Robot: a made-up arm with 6 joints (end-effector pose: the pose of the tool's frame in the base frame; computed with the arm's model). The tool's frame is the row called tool.
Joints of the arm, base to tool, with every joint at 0 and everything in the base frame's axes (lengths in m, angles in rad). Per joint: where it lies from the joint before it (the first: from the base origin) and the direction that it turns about. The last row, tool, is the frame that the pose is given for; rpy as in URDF.
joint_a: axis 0 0 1 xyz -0.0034 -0.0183 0.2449
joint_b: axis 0.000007 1 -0.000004 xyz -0.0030 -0.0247 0.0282
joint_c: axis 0.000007 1 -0.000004 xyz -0.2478 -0.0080 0.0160
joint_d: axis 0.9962 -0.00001 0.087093 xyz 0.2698 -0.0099 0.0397
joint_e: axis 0.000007 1 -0.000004 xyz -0.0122 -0.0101 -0.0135
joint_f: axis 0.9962 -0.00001 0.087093 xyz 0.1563 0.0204 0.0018
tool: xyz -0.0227 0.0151 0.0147 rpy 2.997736 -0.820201 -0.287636
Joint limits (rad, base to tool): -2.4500..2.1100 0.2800..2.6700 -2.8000..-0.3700 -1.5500..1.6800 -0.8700..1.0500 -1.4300..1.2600
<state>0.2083 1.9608 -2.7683 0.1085 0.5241 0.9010</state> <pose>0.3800 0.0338 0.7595 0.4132 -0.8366 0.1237 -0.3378</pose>
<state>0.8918 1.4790 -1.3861 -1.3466 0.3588 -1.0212</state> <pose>0.3127 0.2011 0.4871 0.7859 0.1418 0.3511 0.4889</pose>
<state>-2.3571 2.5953 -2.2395 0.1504 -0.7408 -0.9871</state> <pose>-0.4394 -0.4244 0.3746 0.6734 0.1159 -0.6803 -0.2652</pose>
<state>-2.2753 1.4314 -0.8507 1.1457 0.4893 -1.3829</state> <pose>-0.1558 -0.2861 0.3498 0.1230 0.5450 -0.8250 -0.0852</pose>
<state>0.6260 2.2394 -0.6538 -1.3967 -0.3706 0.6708</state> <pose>0.1583 0.1047 0.0791 0.2430 0.7565 0.5953 -0.1193</pose>
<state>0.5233 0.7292 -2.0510 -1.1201 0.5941 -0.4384</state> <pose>-0.0064 -0.1475 0.8057 0.5020 0.5254 -0.3251 0.6051</pose>
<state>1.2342 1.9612 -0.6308 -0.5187 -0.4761 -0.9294</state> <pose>0.0787 0.2285 0.1420 0.3305 0.3527 0.7609 0.4328</pose>
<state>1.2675 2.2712 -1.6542 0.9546 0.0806 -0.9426</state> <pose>0.1447 0.4778 0.2724 0.0739 0.8444 0.5110 0.1425</pose>
